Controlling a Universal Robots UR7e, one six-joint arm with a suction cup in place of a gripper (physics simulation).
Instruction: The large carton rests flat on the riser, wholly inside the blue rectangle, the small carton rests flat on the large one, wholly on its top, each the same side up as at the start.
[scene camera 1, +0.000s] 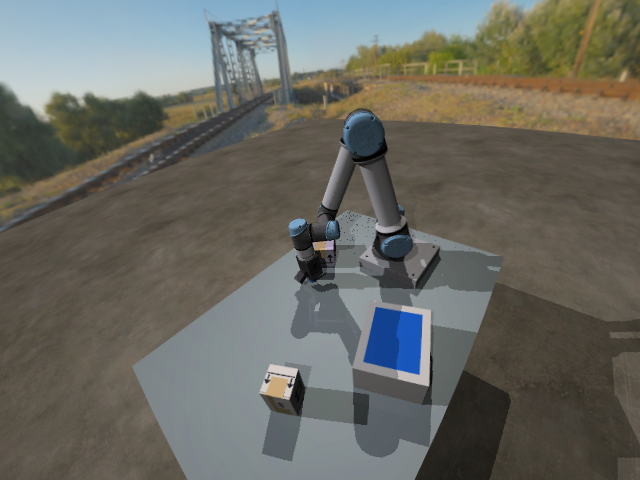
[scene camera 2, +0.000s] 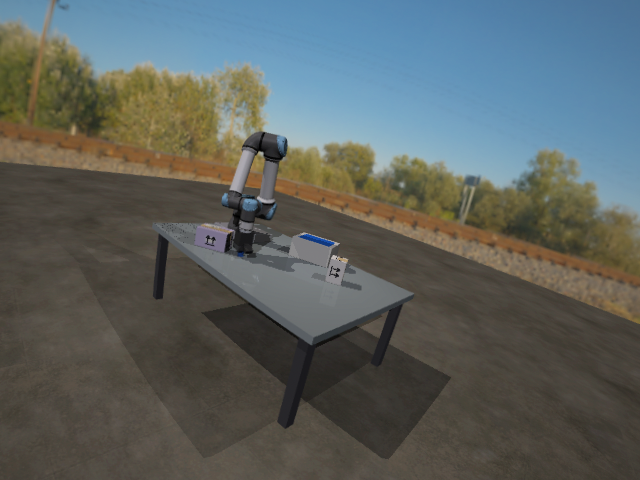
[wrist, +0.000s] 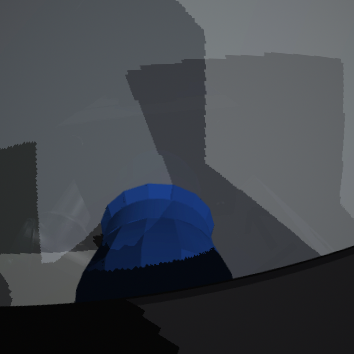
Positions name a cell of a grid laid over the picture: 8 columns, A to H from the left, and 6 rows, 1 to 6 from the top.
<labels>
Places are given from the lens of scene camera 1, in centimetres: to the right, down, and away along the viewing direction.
riser (scene camera 1: E5): 20, 32, 66
small carton (scene camera 1: D5): -10, 39, 61
</labels>
